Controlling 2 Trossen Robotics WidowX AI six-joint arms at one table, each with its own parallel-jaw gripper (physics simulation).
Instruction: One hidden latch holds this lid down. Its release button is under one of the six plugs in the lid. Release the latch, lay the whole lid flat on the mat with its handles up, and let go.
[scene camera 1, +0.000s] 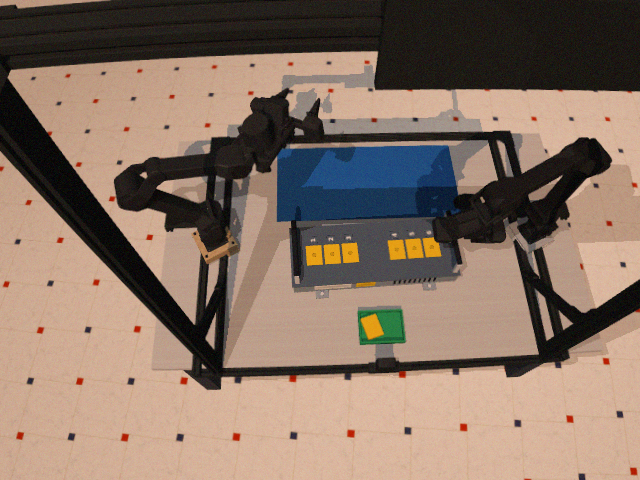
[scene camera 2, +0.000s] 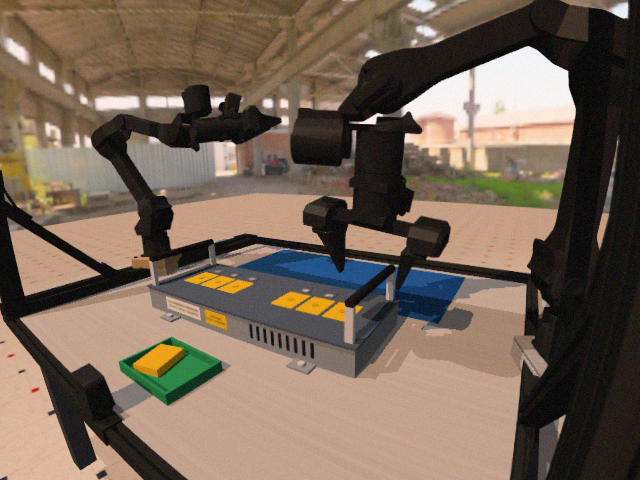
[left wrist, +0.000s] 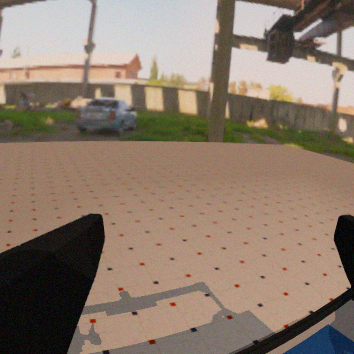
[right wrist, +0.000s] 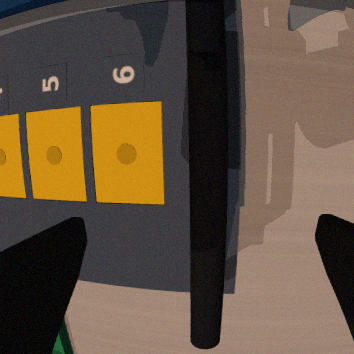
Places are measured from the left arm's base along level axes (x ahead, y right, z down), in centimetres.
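Where they show: left gripper, fingertip midpoint: (scene camera 1: 303, 93) (scene camera 2: 275, 124) (left wrist: 225, 229); right gripper, fingertip midpoint: (scene camera 1: 456, 240) (scene camera 2: 368, 280) (right wrist: 203, 229); left arm's base, origin of the base link: (scene camera 1: 213, 238) (scene camera 2: 156, 253); right arm's base, origin of the base link: (scene camera 1: 531, 231).
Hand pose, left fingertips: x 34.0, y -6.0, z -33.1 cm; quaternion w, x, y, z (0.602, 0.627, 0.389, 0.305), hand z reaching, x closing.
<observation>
Things, the pixels of their top centre, and the offset from my left fingertips. "spot": a spot on its surface instead. Level surfaces: height alone.
- plug 6, middle of its top: (right wrist: 125, 154) (scene camera 2: 342, 311) (scene camera 1: 431, 247) dz +32.9, dx +17.2, dy +39.8 cm
- right handle, surface spot: (right wrist: 207, 150) spot: dz +26.7, dx +22.2, dy +41.2 cm
- left handle, surface spot: (scene camera 2: 180, 250) (scene camera 1: 297, 251) spot: dz +27.2, dx -16.8, dy +24.3 cm
- blue mat, its level: dz +37.6 cm
- green tray, middle of its top: (scene camera 2: 168, 361) (scene camera 1: 381, 325) dz +36.1, dx -6.7, dy +50.8 cm
- loose yellow block, middle of its top: (scene camera 2: 158, 356) (scene camera 1: 372, 326) dz +36.1, dx -8.9, dy +49.6 cm
The dark grey lid (scene camera 1: 373, 258) (scene camera 2: 258, 299) (right wrist: 125, 240) lies on its box, with three yellow plugs at each end; plug 6 (scene camera 1: 431, 246) (scene camera 2: 342, 311) (right wrist: 127, 175) is nearest the right handle (scene camera 1: 456, 255) (scene camera 2: 369, 286) (right wrist: 207, 150). The left handle (scene camera 1: 295, 248) (scene camera 2: 180, 250) stands upright. My right gripper (scene camera 2: 370, 277) (right wrist: 203, 229) is open, pointing down, fingers towards either side of the right handle's black bar; their exact height is unclear. Its fingertips are hidden in scene camera 1. My left gripper (scene camera 1: 301, 96) (scene camera 2: 279, 120) (left wrist: 225, 229) is open and empty, raised beyond the table frame's far edge.
The blue mat (scene camera 1: 372, 170) (scene camera 2: 289, 260) (left wrist: 325, 342) lies behind the box. A green tray (scene camera 1: 393, 322) (scene camera 2: 186, 369) holding a loose yellow block (scene camera 1: 372, 326) (scene camera 2: 159, 360) lies in front. A black frame (scene camera 1: 289, 370) surrounds the table. Small metal tabs stick out from the box's front.
</observation>
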